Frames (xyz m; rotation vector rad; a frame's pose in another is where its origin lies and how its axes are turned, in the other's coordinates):
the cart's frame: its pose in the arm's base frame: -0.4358 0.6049 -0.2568 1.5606 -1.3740 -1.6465
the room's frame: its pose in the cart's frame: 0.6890 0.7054 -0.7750 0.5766 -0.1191 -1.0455
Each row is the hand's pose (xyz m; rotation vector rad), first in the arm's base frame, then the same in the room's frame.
Working: the arm's base frame: its pose in the room's frame: 0.0984 -0.3694 0.3932 2.0127 -0.8341 -1.3730

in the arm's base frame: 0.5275 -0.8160 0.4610 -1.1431 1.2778 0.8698
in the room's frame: -0.0395 -0.2824 -0.6698 0.9507 -0.1135 0.1413
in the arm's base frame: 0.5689 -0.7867 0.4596 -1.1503 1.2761 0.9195
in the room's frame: -0.0318 -0.3324 -0.6723 0.9153 -0.1375 0.1582
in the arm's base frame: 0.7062 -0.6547 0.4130 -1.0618 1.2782 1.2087
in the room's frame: 0.0270 -0.5170 -0.6417 0.7873 -0.3383 0.2856
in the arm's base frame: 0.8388 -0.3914 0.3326 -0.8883 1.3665 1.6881
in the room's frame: 0.0926 -0.7799 -0.5005 0.5458 -0.6039 0.5874
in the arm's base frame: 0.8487 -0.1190 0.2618 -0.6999 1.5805 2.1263
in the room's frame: 0.1129 -0.9574 -0.2828 0.2833 -0.7410 0.9766
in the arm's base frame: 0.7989 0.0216 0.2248 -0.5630 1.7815 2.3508
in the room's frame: 0.1083 -1.0076 -0.1377 0.1311 -0.7591 1.2458
